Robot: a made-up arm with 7 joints.
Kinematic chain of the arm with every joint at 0, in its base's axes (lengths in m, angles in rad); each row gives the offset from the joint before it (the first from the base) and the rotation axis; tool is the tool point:
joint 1: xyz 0 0 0 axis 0 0.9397 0.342
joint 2: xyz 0 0 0 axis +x
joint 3: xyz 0 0 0 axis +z
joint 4: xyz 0.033 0 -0.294 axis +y
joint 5: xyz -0.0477 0 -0.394 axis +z
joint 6: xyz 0 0 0 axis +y
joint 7: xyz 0 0 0 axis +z
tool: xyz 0 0 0
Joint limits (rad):
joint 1: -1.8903..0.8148
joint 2: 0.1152..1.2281
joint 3: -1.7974..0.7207
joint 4: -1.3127..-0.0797
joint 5: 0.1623..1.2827
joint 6: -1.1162..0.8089
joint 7: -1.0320..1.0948
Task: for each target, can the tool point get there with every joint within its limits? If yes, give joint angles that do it. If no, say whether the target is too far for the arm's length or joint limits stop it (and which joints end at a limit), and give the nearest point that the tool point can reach.
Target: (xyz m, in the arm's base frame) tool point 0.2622 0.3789 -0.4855
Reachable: yes | joints 0.0058 0.5890 0.1703 -0.7590 0.4203 0.4744 -0.3357
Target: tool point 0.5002 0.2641 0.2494
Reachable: yes | joints -1.0369 1.1400 -0.0515 -1.1796 0.4043 -0.9409 -0.8301
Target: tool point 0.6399 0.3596 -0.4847
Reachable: no: too far | nearest point 0.5039 0.2832 -0.3817 | short by 0.187 m
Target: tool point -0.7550 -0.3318 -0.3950
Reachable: no: too far | nearest point -0.4543 -0.2099 -0.4408 | short by 0.328 m
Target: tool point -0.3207 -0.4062 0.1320
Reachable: no: joint limits stop it (at a limit: joint 1, joint 2, joint 3, joint 4) | nearest point -0.3078 -0.3970 -0.3213 | short by 0.454 m
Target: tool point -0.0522 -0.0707 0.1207
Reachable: no: joint limits stop it (at a limit: joint 1, joint 2, joint 4) | nearest point 0.2674 -0.3326 0.4166 | short by 0.508 m
